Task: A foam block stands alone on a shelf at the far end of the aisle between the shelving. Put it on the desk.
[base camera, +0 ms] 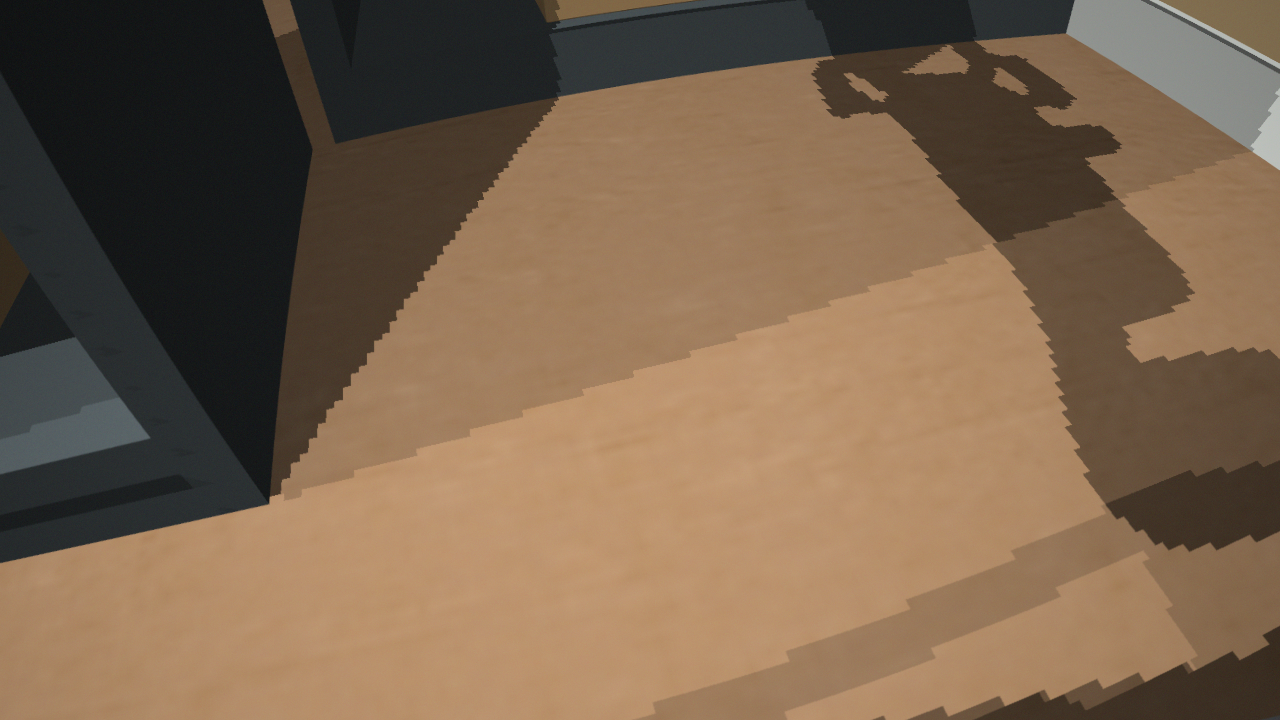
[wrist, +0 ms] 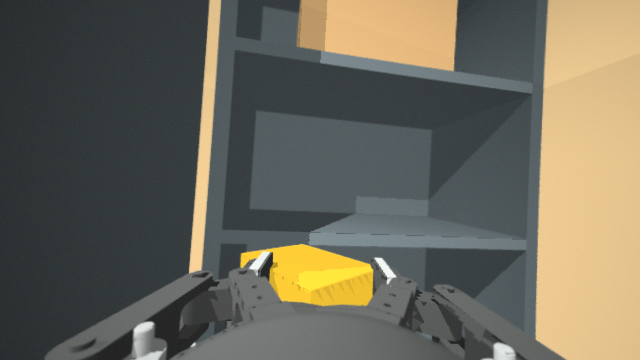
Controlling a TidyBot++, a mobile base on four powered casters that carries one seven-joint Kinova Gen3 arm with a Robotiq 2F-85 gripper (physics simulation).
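Frame: origin at the arm's base, x ahead, y left, z up, level; metres.
Where they show: gripper, fingertip midpoint: (wrist: 321, 269).
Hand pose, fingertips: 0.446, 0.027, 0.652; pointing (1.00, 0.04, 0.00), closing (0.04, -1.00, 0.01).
Each offset is from my fingertips to the centre of the thing, as dx, dy, dz.
A yellow foam block @[+0.009, +0.011, -0.021] (wrist: 325, 277) shows at the bottom middle of the wrist view, between the fingers and turned at an angle. My gripper (wrist: 321, 269) is shut on it and holds it in front of the shelving, clear of the shelf boards. Behind it stands a dark grey shelf unit (wrist: 539, 165), with a bare shelf board (wrist: 420, 241) just above the block in the picture. The desk does not show in either view. The gripper and the block do not show in the base camera view, where an arm-shaped shadow falls on the floor.
A tan box @[+0.609, -0.087, +0.534] (wrist: 390, 30) stands on the upper shelf. A dark panel (wrist: 100, 150) fills the left of the wrist view. In the base camera view, a dark shelving side (base camera: 161, 223) rises close on the left, more shelving (base camera: 689, 44) crosses the far end, and a pale wall base (base camera: 1154, 71) runs at the right.
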